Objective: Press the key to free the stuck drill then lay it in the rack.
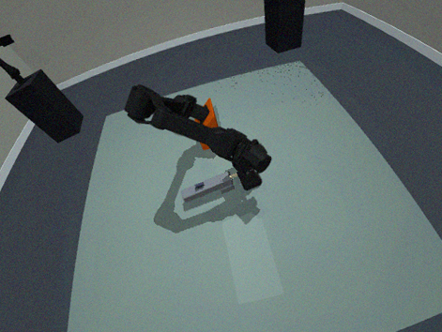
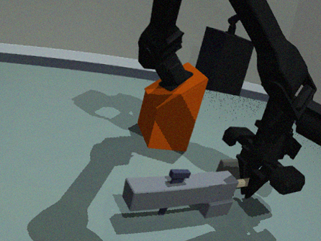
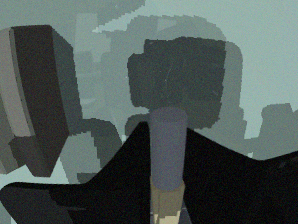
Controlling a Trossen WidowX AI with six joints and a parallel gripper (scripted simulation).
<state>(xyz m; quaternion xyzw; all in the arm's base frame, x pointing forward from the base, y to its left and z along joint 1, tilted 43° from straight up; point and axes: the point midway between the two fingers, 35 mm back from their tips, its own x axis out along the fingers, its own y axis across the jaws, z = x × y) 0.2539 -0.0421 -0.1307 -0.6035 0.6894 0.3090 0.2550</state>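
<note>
Now: gripper tip 40 mm to the left of the drill and 30 mm below it. The rest, counted from my gripper tip: dark blue key (170 mm to the right, 40 mm above); then grey-brown rack (70 mm behind, 20 mm to the left); then grey block (140 mm to the right, 20 mm above).
</note>
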